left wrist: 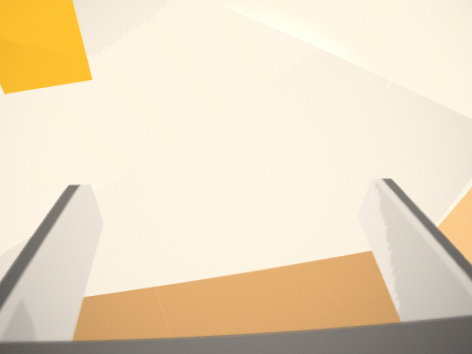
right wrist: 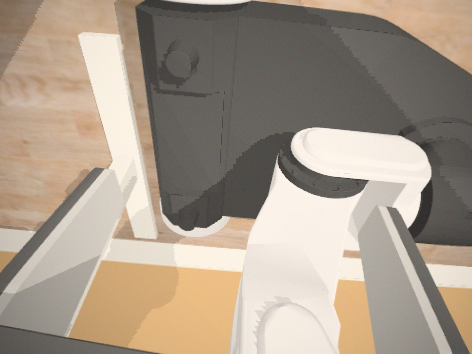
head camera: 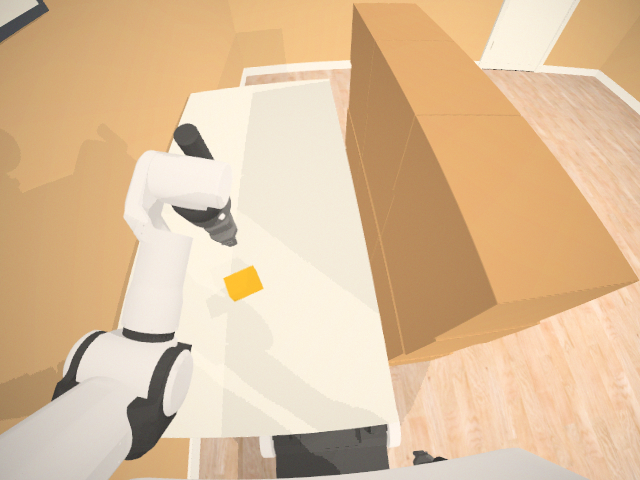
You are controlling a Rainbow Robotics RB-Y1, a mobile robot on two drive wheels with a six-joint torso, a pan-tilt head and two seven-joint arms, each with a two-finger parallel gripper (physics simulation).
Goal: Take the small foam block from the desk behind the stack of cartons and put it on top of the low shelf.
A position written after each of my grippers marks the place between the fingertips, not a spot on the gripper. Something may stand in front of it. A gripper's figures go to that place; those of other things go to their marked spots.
My left gripper [head camera: 224,223]: 65 cm from the lens. A yellow foam block [head camera: 241,284]: 75 cm from the lens. A white desk [head camera: 306,354] is 72 cm from the lens. A stack of brown cartons [head camera: 474,231] is 49 cm from the lens. The marked spots on the stack of brown cartons and the white desk are 49 cm apart.
